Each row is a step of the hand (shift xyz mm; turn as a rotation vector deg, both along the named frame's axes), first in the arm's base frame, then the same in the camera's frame.
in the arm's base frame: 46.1 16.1 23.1 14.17 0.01 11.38
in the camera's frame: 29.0 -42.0 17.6 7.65 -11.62 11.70
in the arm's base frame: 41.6 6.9 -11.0 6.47 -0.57 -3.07
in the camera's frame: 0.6 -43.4 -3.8 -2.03 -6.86 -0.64
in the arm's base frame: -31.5 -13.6 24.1 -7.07 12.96 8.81
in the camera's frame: 2.6 36.7 20.1 15.29 7.40 -2.62
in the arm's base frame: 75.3 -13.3 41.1 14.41 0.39 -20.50
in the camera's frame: 18.2 -64.3 55.4 -11.59 -18.10 -12.89
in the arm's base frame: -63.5 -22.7 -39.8 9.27 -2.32 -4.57
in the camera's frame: -45.3 56.4 -30.1 -4.20 -9.72 -0.13
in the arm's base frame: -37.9 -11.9 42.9 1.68 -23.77 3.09
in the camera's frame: 15.2 46.5 32.1 -16.77 1.19 17.17
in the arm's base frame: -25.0 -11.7 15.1 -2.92 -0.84 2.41
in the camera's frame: -1.1 28.4 13.4 0.68 3.40 1.74
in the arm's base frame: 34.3 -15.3 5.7 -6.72 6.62 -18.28
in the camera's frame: -7.0 -30.9 20.9 -6.30 2.38 -19.44
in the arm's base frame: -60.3 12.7 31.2 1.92 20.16 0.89
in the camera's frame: 26.3 63.8 3.4 16.53 -3.59 -11.17
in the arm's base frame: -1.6 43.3 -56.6 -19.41 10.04 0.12
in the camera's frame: -0.6 -13.5 -70.0 7.09 18.03 -10.11
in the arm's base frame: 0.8 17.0 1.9 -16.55 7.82 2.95
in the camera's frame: 14.6 -2.0 -8.7 7.21 16.00 -5.99
